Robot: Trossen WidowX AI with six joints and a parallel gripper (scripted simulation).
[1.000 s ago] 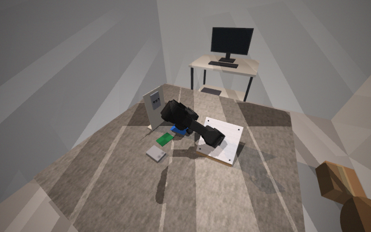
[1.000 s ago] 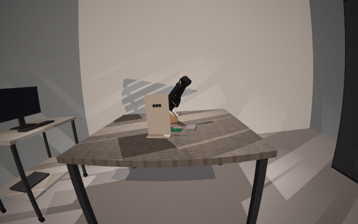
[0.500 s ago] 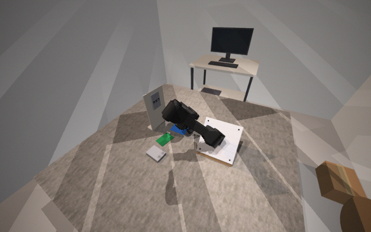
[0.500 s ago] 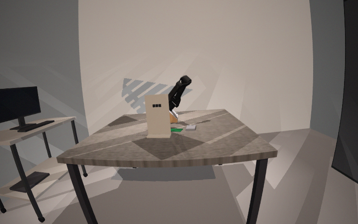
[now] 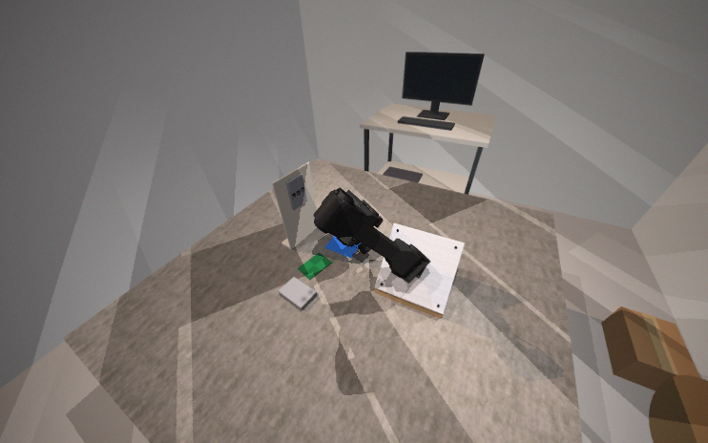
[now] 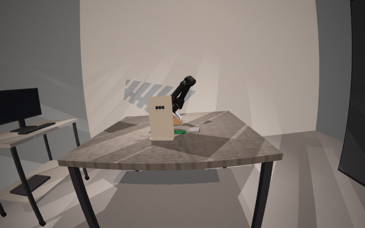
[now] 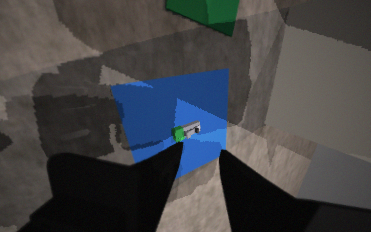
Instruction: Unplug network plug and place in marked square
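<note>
Now: gripper tip 1 cm short of the green network plug and 3 cm above it. From my gripper tip the other things lie so: blue square 1 cm ahead, 4 cm below; beige panel 17 cm ahead, 6 cm to the left, 10 cm above; grey block 1 cm behind, 27 cm to the left, 3 cm below.
</note>
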